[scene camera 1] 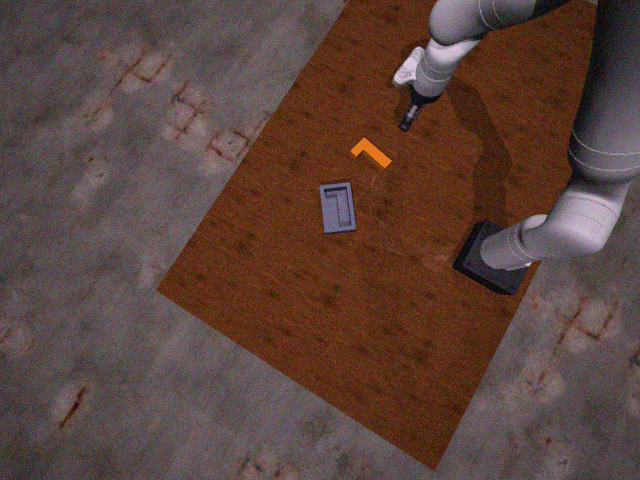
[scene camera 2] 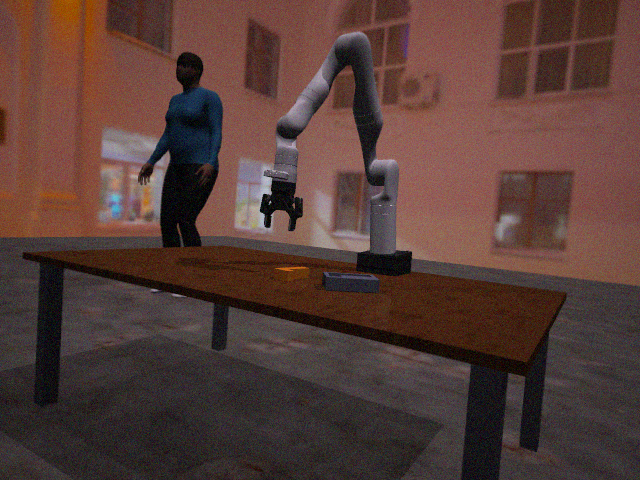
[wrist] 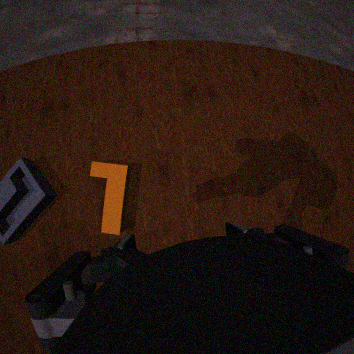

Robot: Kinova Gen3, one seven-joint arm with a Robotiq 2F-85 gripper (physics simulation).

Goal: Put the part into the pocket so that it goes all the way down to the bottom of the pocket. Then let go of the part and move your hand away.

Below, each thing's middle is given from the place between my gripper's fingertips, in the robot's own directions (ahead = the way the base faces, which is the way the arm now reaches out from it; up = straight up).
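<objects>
From my hand, the orange L-shaped part (wrist: 117, 175) is 100 mm to the left of it and 40 mm ahead of it, and it sits 120 mm below it.
</objects>
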